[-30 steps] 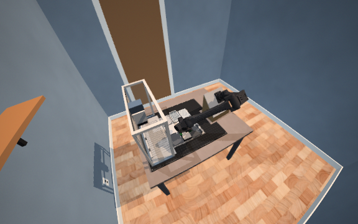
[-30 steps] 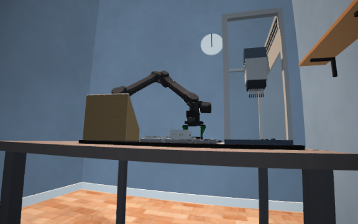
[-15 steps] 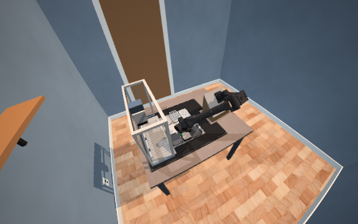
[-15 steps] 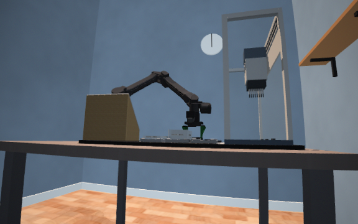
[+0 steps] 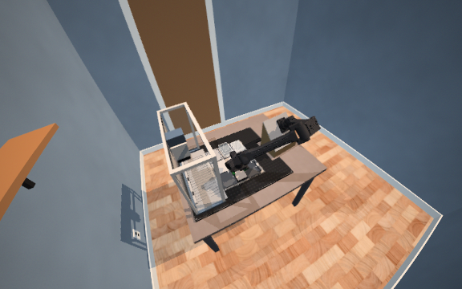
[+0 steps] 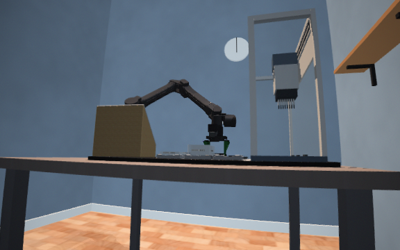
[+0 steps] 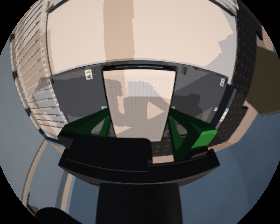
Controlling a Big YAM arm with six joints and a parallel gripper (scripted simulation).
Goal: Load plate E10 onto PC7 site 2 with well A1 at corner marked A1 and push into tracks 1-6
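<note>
Now: hand 10 mm above the plate carrier PC7. From my hand the other things lie so: flat plate 250 mm to the right, 150 mm behind, 10 mm below; deep-well block 270 mm to the right, 30 mm behind.
</note>
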